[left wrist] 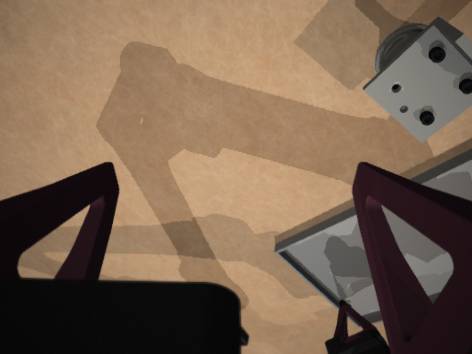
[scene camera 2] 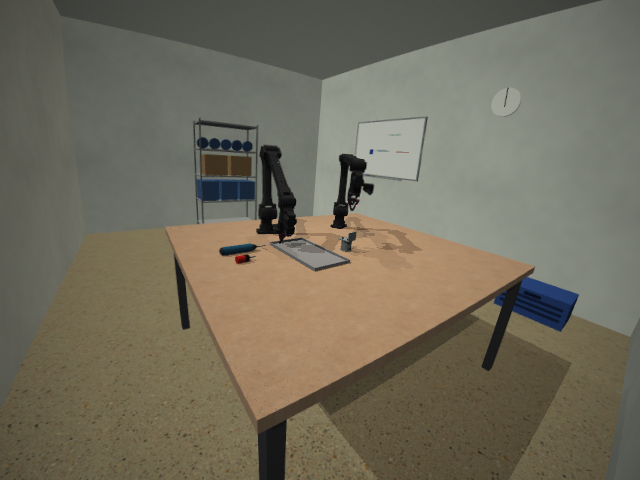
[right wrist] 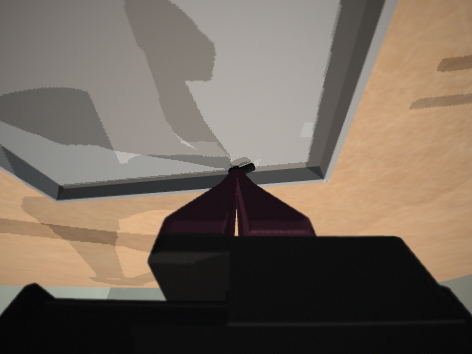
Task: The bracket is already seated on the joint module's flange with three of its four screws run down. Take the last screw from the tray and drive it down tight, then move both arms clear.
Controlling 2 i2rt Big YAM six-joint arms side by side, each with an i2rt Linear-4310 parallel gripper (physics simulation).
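Places are measured from the left arm's base along level axes (x ahead, y left, z up), in centimetres.
Pixels of known places: left gripper, fingertip midpoint: [left wrist: 235, 175] [scene camera 2: 351, 207]; right gripper, fingertip midpoint: [left wrist: 343, 306] [scene camera 2: 280, 241] [right wrist: 236, 177]; left arm's base at its link origin: [scene camera 2: 338, 226]; right arm's base at its link origin: [scene camera 2: 266, 232].
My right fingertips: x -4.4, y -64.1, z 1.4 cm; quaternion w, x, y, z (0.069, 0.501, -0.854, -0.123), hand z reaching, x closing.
For each thing: its top centre in the pictures, then the offset to it from my right fingertips. "*": a spot on its surface instead. Level surfaces: height alone.
- last screw at its top centre: [right wrist: 242, 177] dx -0.1, dy -0.4, dz +0.1 cm
- tray's at its top centre: [left wrist: 464, 242] [scene camera 2: 307, 250] dx +20.2, dy -2.6, dz +0.2 cm
- joint module at its top centre: [left wrist: 430, 85] [scene camera 2: 346, 239] dx +33.2, dy +17.3, dz +5.0 cm
- open corner hole at its top centre: [left wrist: 395, 85] dx +31.7, dy +19.3, dz +4.6 cm
- blue driver at a spot on its surface: [scene camera 2: 237, 249] * dx -4.1, dy -28.3, dz +1.3 cm
- short red driver at its top centre: [scene camera 2: 246, 254] dx +5.8, dy -31.9, dz +2.0 cm
- wooden table at its surface level: dz -1.4 cm
The last screw [right wrist: 248, 167] lies at the tray's [scene camera 2: 332, 266] [left wrist: 320, 230] [right wrist: 125, 193] end wall, against my right fingertips. My right gripper [scene camera 2: 281, 240] [left wrist: 343, 306] [right wrist: 236, 177] is shut; its tips meet, the screw crosses in front of them and does not appear pinched. The grey bracket [scene camera 2: 352, 236] [left wrist: 412, 97] sits on the joint module [scene camera 2: 345, 247] [left wrist: 392, 47]; three black screw heads and one open corner hole [left wrist: 396, 87] show in the left wrist view. My left gripper [scene camera 2: 353, 206] [left wrist: 235, 175] is open and empty, high above the table, left of the bracket in its wrist view.
A blue driver [scene camera 2: 237, 249] and a short red driver [scene camera 2: 241, 258] lie on the wooden table [scene camera 2: 330, 320] left of the tray in the scene view. A shelf rack [scene camera 2: 226, 124] and a blue box [scene camera 2: 550, 302] stand beyond the table.
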